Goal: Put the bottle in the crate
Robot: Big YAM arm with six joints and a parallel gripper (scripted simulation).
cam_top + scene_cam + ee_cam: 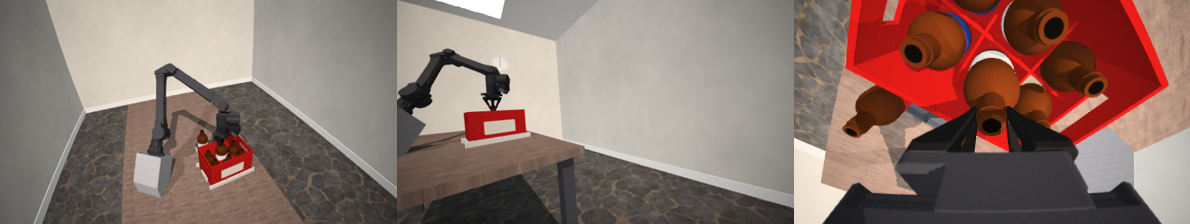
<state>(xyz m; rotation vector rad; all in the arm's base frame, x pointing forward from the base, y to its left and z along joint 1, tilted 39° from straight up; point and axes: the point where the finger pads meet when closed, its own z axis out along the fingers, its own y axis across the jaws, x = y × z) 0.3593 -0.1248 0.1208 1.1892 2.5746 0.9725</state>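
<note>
The red crate is 1 cm ahead of my hand, 4 cm to the right of it and 11 cm below it. From my hand the other things lie so: grey tray: 2 cm ahead, 19 cm to the left, 18 cm below.
</note>
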